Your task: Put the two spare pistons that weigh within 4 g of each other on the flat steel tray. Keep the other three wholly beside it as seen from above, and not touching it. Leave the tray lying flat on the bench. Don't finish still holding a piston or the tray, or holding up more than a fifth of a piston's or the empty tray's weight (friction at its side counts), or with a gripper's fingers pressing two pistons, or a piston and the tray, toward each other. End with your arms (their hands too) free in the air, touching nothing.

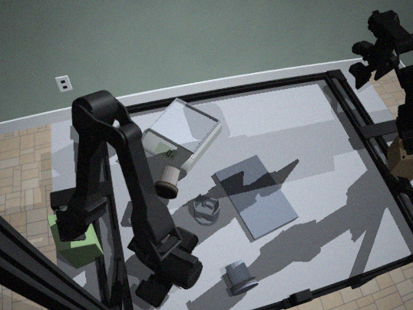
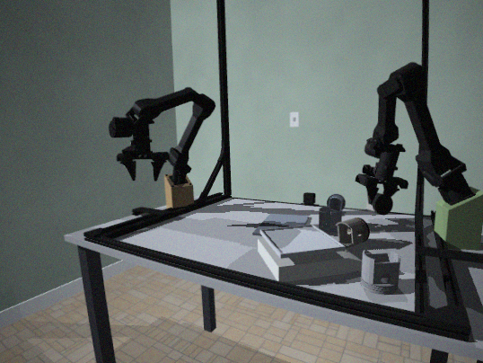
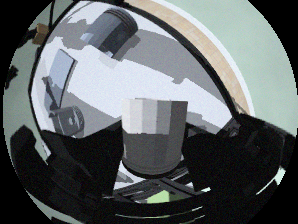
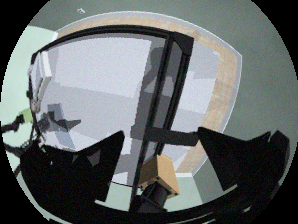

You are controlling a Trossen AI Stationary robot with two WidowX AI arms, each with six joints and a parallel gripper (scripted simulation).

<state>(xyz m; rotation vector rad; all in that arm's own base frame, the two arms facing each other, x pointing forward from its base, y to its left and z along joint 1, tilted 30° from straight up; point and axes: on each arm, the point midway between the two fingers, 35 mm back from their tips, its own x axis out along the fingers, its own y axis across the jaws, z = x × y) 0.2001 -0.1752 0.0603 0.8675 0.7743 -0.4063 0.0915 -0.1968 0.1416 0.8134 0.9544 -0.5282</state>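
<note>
Now: the white scale 450 mm ahead of my left hand, 140 mm to the right of it and 40 mm below it. Also, from my left hand: flat steel tray (290 mm to the right, 190 mm ahead, 90 mm below).
</note>
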